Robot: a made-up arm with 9 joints.
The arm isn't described. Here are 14 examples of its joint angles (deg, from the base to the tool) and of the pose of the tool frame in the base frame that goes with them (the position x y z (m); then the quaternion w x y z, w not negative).
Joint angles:
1: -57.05 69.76 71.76 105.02 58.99 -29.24 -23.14 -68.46 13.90
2: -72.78 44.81 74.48 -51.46 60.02 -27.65 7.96 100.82 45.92
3: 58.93 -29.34 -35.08 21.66 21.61 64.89 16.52 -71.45 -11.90
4: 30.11 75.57 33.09 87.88 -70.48 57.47 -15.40 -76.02 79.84
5: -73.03 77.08 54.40 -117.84 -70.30 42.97 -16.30 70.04 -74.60
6: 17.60 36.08 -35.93 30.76 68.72 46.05 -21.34 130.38 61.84
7: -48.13 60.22 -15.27 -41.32 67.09 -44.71 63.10 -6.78 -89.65
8: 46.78 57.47 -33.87 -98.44 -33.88 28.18 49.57 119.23 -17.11
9: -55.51 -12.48 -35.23 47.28 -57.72 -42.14 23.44 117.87 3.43
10: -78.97 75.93 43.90 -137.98 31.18 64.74 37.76 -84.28 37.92
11: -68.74 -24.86 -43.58 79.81 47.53 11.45 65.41 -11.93 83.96
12: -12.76 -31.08 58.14 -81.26 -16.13 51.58 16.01 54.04 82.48
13: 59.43 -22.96 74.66 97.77 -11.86 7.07 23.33 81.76 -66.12
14: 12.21 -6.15 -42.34 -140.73 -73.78 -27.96 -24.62 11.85 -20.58
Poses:
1: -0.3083 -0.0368 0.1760 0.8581 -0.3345 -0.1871 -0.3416
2: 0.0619 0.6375 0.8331 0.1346 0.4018 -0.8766 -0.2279
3: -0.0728 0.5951 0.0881 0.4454 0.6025 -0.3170 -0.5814
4: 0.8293 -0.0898 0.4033 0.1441 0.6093 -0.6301 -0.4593
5: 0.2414 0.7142 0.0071 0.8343 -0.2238 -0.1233 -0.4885
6: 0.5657 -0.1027 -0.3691 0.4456 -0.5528 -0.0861 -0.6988
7: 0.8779 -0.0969 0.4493 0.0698 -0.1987 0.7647 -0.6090
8: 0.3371 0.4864 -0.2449 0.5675 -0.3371 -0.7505 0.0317
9: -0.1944 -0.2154 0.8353 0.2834 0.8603 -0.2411 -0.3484
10: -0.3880 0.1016 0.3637 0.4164 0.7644 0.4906 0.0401
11: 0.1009 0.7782 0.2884 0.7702 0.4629 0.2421 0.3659
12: 0.6702 -0.0344 0.8882 0.5932 0.7429 0.0369 -0.3080
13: 0.4134 0.1419 -0.2413 0.2868 0.0998 -0.7056 0.6402
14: -0.3759 -0.1283 -0.0913 0.4109 -0.6914 -0.2615 -0.5336
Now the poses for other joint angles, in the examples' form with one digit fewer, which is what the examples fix.
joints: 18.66 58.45 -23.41 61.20 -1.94 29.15 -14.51 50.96 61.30
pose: 0.832 0.347 0.477 0.802 0.356 -0.264 -0.401
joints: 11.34 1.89 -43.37 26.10 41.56 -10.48 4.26 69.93 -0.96
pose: 0.244 0.782 0.101 0.838 0.250 -0.473 -0.110
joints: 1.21 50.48 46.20 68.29 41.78 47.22 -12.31 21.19 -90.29
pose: 0.375 0.652 0.682 0.234 -0.542 0.582 0.559
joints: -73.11 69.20 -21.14 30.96 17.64 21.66 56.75 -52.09 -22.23
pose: 0.333 0.376 0.916 0.410 -0.490 0.593 -0.490
